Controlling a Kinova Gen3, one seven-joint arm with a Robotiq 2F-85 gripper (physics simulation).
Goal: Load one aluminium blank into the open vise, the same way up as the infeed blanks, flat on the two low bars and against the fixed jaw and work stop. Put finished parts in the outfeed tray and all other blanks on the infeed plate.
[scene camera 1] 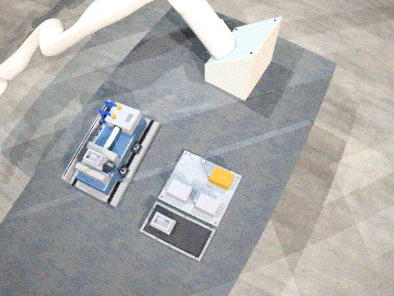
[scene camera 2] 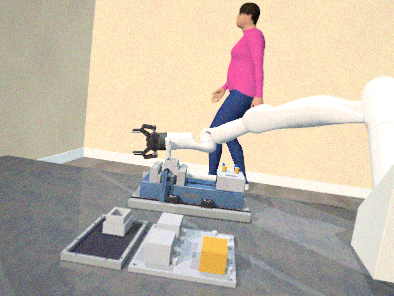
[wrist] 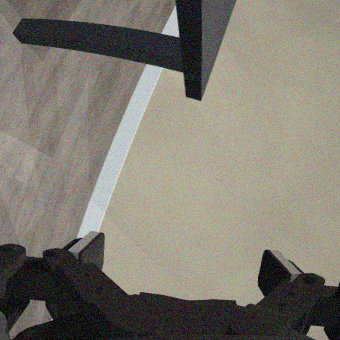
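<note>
My gripper (scene camera 2: 135, 142) (wrist: 182, 259) is open and empty, pointing sideways above and behind the vise's left end in scene camera 2; it is out of scene camera 1. The blue vise (scene camera 1: 120, 142) (scene camera 2: 222, 199) has a light grey part with a top pocket (scene camera 1: 93, 157) (scene camera 2: 171, 164) between its jaws, its top above them. Its seating on the bars is hidden. Two plain-topped pale blanks (scene camera 1: 179, 190) (scene camera 2: 159, 247) and an orange block (scene camera 1: 221, 177) (scene camera 2: 213, 255) stand on the infeed plate (scene camera 2: 182, 274). A pocketed part (scene camera 1: 163, 223) (scene camera 2: 117, 222) stands, pocket up, in the outfeed tray (scene camera 1: 170, 245) (scene camera 2: 92, 261).
A person in pink (scene camera 2: 247, 65) stands behind the table, behind the arm. The arm's pale base (scene camera 1: 230, 75) is at the table's far end in scene camera 1. A dark flat-sided structure (wrist: 192, 50) shows in the wrist view, before floor and wall.
</note>
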